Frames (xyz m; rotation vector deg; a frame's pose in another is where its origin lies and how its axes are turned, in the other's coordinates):
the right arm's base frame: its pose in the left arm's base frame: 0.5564 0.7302 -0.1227 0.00 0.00 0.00
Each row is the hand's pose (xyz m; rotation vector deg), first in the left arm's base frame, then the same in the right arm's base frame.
Working: the left arm's base frame: its pose in the right arm's base frame: -0.5564 -0.7302 0.1227 0.00 0.00 0.00

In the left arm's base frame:
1: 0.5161 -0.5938 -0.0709 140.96 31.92 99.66
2: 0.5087 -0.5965 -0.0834 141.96 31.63 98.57
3: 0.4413 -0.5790 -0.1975 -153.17 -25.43 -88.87
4: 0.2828 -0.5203 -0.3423 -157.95 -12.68 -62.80
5: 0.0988 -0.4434 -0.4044 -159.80 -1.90 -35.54
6: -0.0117 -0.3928 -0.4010 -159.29 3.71 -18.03
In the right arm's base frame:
1: -0.0403 -1.3240 0.0518 140.96 31.92 99.66
2: -0.0477 -1.3267 0.0393 141.96 31.63 98.57
3: -0.1151 -1.3092 -0.0748 -153.17 -25.43 -88.87
4: -0.2736 -1.2505 -0.2196 -157.95 -12.68 -62.80
5: -0.4576 -1.1736 -0.2817 -159.80 -1.90 -35.54
6: -0.5681 -1.1230 -0.2783 -159.29 3.71 -18.03

